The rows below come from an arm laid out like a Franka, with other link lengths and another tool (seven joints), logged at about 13 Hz.
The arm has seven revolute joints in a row. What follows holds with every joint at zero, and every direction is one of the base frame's. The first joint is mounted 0.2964 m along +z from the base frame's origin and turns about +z. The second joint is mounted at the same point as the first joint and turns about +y. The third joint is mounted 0.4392 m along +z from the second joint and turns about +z. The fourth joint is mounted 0.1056 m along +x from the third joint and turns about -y. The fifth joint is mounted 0.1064 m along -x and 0.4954 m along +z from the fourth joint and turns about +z. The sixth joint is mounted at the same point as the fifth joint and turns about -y. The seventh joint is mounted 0.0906 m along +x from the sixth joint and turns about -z. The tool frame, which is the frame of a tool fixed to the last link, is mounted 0.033 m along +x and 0.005 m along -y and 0.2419 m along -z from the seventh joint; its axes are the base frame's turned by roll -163.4, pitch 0 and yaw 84 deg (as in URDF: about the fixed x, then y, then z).
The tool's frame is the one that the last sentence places.
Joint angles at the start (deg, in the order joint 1, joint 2, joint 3, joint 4, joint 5, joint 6, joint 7): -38.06 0.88 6.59 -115.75 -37.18 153.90 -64.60
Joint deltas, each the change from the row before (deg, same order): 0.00 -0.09 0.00 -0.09 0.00 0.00 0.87; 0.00 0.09 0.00 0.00 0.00 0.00 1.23; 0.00 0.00 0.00 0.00 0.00 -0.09 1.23; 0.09 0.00 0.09 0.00 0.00 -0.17 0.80; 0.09 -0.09 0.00 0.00 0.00 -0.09 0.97; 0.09 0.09 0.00 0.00 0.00 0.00 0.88; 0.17 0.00 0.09 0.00 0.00 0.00 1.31; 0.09 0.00 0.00 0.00 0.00 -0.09 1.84; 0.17 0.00 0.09 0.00 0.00 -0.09 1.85; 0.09 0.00 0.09 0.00 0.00 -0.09 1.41; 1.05 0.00 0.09 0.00 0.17 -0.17 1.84
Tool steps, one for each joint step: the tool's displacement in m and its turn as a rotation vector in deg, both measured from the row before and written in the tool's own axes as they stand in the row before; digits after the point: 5 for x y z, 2 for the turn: -0.00010 -0.00029 -0.00051 0.01 0.25 0.83; -0.00006 0.00056 0.00099 -0.01 0.43 1.14; -0.00040 -0.00019 0.00024 0.05 0.42 1.16; 0.00019 0.00187 -0.00097 -0.02 0.29 0.61; -0.00087 0.00034 -0.00146 0.00 0.23 0.89; 0.00023 0.00162 0.00029 -0.06 0.30 0.74; -0.00050 0.00311 -0.00204 -0.18 0.28 1.09; -0.00065 0.00085 -0.00045 0.00 0.56 1.68; -0.00033 0.00289 -0.00179 -0.12 0.51 1.58; -0.00014 0.00192 -0.00116 -0.06 0.41 1.21; 0.00243 0.01319 -0.00858 -0.72 0.42 1.09
